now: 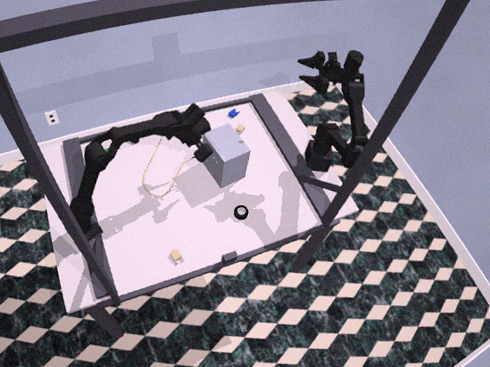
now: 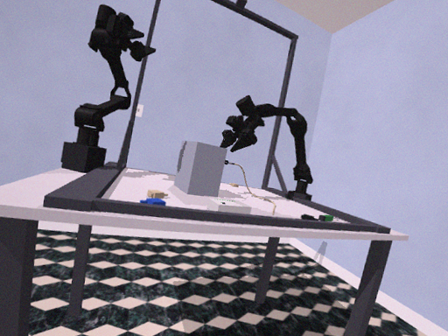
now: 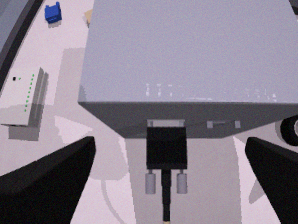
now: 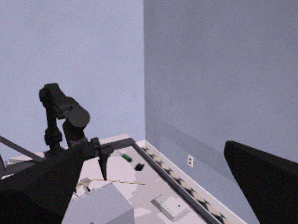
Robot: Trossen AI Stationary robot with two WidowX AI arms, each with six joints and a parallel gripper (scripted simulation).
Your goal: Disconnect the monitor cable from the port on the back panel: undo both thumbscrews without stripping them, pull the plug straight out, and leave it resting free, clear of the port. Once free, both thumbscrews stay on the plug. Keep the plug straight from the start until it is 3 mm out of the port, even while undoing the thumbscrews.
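Right now my left hand is 1 cm past the grey box, 11 cm to the left of it and 11 cm above it.
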